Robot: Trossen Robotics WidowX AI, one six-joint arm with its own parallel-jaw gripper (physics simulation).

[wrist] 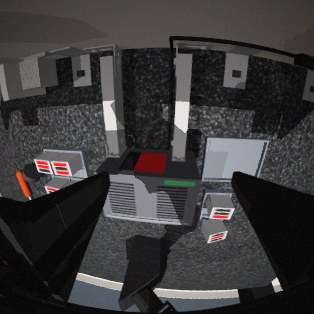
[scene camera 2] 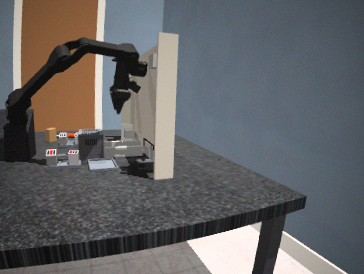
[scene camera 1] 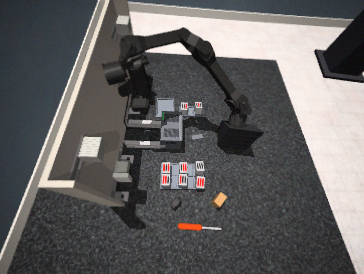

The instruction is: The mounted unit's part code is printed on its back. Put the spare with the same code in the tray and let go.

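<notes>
The mounted unit is a grey vented box at the end of two rails from the upright panel. The wrist view shows a red patch on its top and a green strip; no part code is readable on it. The pale tray lies beside it and looks empty. Two spares with striped labels stand near the tray; several more stand in a rack on the unit's other side. My gripper is open and empty, high above the table near the panel.
The upright panel rises close behind the gripper, with brackets and blocks on it. An orange screwdriver, a tan block and a small dark piece lie beyond the rack of several spares.
</notes>
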